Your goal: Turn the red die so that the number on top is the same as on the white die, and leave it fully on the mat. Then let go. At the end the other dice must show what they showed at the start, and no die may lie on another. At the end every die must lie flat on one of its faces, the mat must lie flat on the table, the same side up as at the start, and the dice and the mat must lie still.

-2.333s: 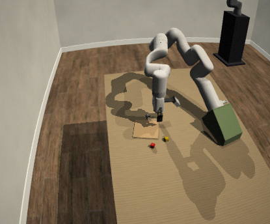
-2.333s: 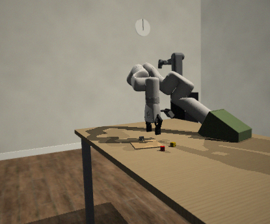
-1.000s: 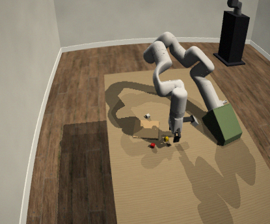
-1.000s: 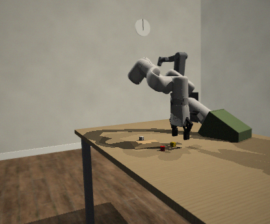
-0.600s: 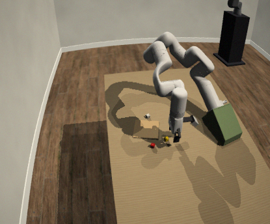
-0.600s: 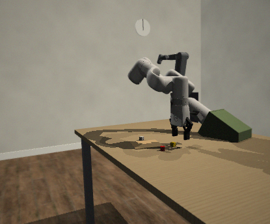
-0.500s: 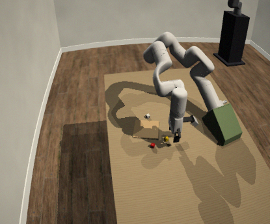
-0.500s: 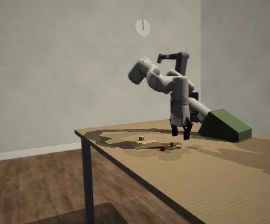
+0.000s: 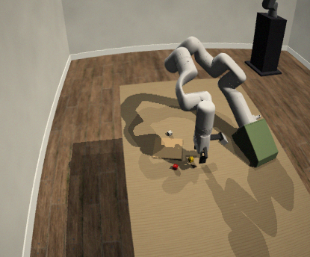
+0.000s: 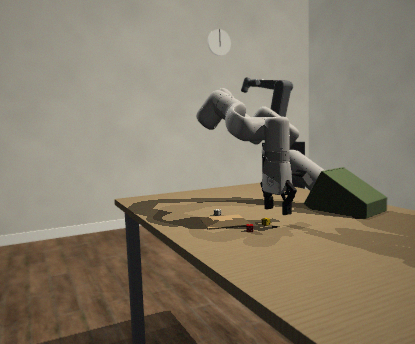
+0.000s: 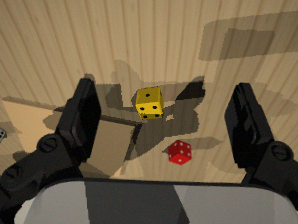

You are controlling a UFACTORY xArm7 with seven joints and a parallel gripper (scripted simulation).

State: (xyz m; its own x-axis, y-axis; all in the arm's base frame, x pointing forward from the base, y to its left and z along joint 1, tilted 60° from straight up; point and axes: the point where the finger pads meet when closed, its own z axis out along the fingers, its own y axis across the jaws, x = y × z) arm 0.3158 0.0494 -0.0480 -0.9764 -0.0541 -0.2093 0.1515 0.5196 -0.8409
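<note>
Now: hand 4 cm short of the yellow die, 4 cm above it and 2 cm to the left of it. The rest, counted from my hand: tan mat 13 cm to the right, 11 cm ahead, 5 cm below; then white die 22 cm to the right, 7 cm ahead, 4 cm below; then red die 12 cm ahead, 4 cm below, 1 cm to the left.
</note>
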